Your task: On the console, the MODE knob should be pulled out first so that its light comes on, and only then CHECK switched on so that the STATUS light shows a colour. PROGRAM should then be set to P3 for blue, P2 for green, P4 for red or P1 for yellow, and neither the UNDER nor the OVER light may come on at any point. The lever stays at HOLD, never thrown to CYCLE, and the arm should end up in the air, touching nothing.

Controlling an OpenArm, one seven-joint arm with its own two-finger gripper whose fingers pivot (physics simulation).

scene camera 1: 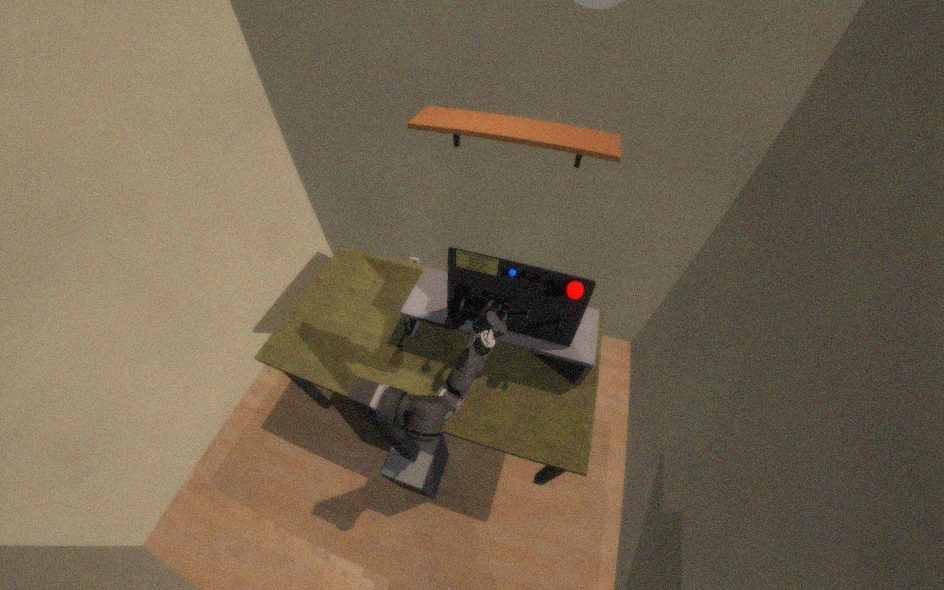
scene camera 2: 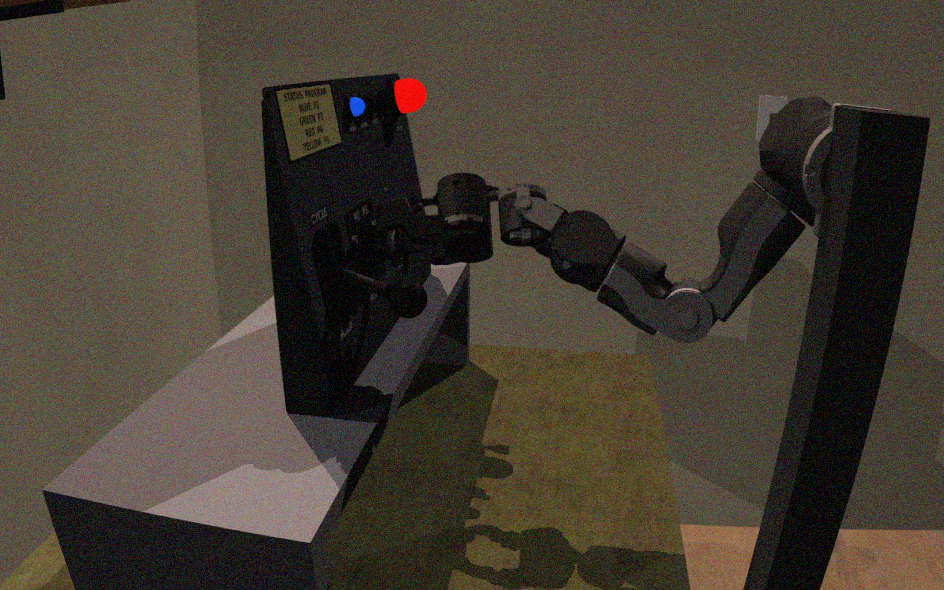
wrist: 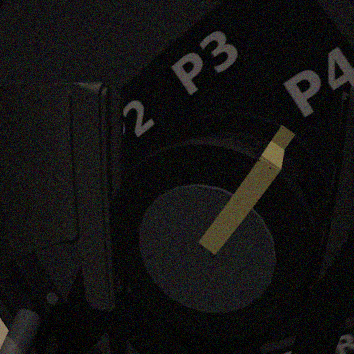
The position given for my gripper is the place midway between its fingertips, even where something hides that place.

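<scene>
My gripper [scene camera 2: 384, 238] is here in the scene, and I can also see a lever [scene camera 2: 408, 299].
</scene>
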